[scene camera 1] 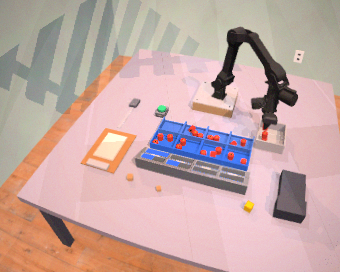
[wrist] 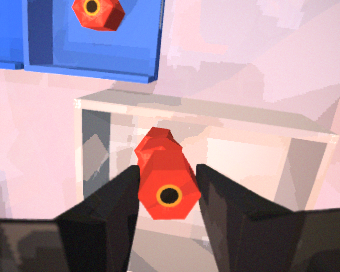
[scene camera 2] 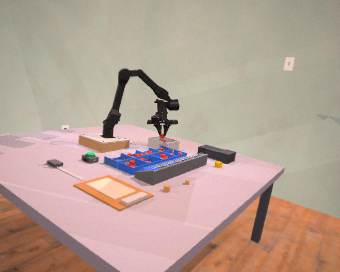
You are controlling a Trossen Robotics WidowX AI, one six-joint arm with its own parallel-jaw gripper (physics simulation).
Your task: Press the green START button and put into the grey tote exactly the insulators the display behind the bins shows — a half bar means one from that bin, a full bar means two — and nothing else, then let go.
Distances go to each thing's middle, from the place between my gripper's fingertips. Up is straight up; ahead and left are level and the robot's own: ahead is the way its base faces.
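Labels:
Dark box (scene camera 1: pixel 290 205): from my hand 5 cm below, 20 cm to the left, 26 cm ahead. My gripper: 5 cm above the grey tote (wrist: pixel 279 155), 4 cm to the right of it, 2 cm past it. By their middles, of the things named here, the tote is nearest to my gripper.

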